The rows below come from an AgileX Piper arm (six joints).
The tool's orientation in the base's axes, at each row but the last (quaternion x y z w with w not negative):
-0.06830, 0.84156, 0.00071, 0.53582
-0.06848, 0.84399, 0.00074, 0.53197
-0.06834, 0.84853, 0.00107, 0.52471
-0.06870, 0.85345, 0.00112, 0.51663
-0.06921, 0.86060, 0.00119, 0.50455
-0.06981, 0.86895, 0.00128, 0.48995
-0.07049, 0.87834, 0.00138, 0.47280
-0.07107, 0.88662, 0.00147, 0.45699
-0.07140, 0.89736, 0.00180, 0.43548
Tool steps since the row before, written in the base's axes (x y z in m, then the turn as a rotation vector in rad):
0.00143, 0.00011, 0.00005, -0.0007, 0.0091, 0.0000
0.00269, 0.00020, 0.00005, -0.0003, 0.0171, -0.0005
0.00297, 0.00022, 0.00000, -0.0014, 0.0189, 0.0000
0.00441, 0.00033, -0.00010, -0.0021, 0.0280, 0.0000
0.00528, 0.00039, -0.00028, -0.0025, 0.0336, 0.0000
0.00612, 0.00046, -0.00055, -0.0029, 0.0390, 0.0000
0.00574, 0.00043, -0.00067, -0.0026, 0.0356, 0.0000
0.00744, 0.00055, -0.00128, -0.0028, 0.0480, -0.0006
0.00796, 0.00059, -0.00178, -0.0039, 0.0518, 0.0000
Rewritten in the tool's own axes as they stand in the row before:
-0.00065, -0.00006, 0.00128, -0.0007, 0.0091, 0.0000
-0.00121, -0.00012, 0.00241, -0.0014, 0.0170, 0.0012
-0.00133, -0.00013, 0.00266, -0.0016, 0.0189, 0.0001
-0.00196, -0.00019, 0.00396, -0.0023, 0.0280, 0.0002
-0.00234, -0.00023, 0.00475, -0.0028, 0.0336, 0.0002
-0.00271, -0.00026, 0.00553, -0.0032, 0.0390, 0.0003
-0.00261, -0.00025, 0.00517, -0.0030, 0.0356, 0.0003
-0.00329, -0.00032, 0.00681, -0.0039, 0.0479, 0.0013
-0.00354, -0.00034, 0.00736, -0.0042, 0.0518, 0.0003

